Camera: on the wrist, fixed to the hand. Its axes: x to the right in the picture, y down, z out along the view.
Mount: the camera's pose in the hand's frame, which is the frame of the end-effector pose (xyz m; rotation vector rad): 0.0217 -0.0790 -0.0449 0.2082 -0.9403 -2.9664
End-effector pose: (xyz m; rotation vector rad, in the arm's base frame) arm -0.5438 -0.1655 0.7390 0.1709 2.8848 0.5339
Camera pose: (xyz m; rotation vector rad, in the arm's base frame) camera -0.5808 -0.2509 0.7474 -2.1304 0.1172 -0.4346
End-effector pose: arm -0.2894 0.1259 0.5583 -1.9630 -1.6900 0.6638
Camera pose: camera -0.3189 0.1567 0.6414 1.9716 -2.1941 0.1149
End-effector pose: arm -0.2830 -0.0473 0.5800 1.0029 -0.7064 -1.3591
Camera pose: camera -0.2764 -0.0555 0.4872 -0.3581 -0.4198 1.5681
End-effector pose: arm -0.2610 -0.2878 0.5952 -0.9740 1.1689 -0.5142
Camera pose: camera -0.2844 -0.3616 0.6475 1.6277 1.9610 1.7531
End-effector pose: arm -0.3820 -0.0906 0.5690 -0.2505 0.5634 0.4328
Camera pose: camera -0.3498 -0.1685 0.5288 -0.3638 -1.0058 -2.2891
